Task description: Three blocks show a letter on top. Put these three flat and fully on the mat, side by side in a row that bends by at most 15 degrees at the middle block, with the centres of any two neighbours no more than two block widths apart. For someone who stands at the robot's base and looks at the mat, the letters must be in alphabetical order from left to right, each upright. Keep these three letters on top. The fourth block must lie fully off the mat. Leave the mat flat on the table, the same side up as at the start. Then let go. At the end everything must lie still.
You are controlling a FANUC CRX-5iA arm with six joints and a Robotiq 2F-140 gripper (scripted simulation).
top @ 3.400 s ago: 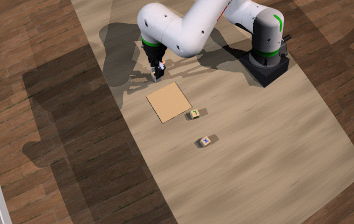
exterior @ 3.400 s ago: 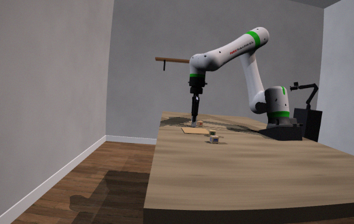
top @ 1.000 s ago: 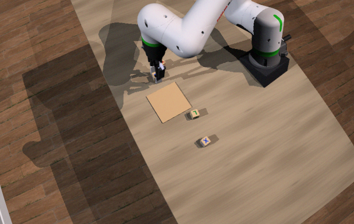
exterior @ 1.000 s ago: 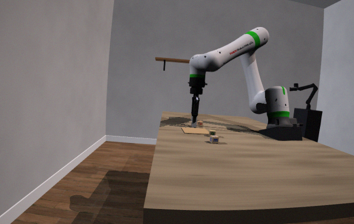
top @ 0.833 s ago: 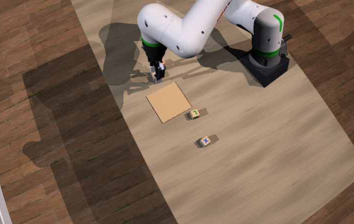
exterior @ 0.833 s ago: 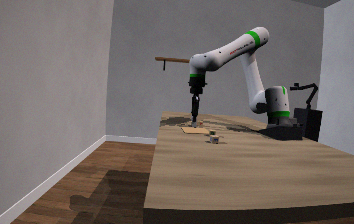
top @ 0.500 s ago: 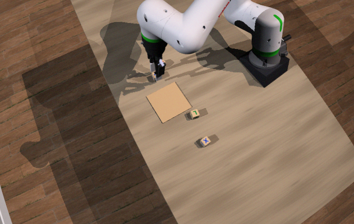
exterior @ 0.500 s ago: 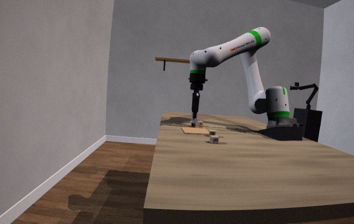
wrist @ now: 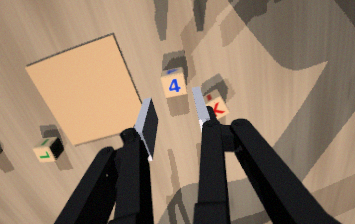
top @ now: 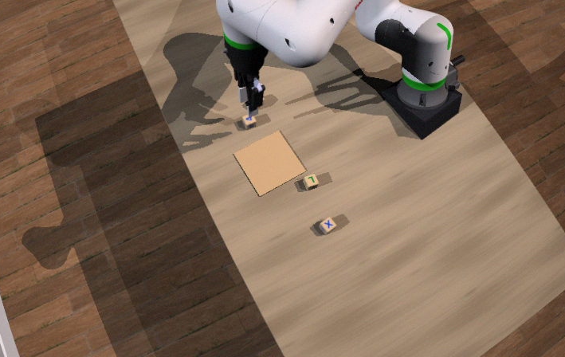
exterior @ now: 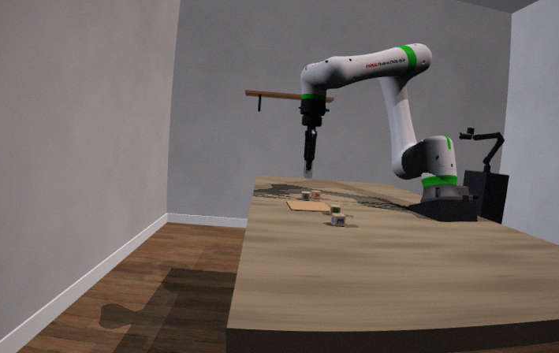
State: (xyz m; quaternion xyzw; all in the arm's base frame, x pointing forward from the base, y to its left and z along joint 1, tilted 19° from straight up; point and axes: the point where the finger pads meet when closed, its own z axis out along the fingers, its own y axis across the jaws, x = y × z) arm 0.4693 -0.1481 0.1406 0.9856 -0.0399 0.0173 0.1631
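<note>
My gripper is now 10 cm above the red K block, 5 cm past it and 4 cm to the left of it. Also, from my hand: 4 block: 10 cm below; L block: 24 cm to the left, 10 cm below, 4 cm behind; tan mat: 13 cm to the left, 12 cm below, 2 cm ahead.
</note>
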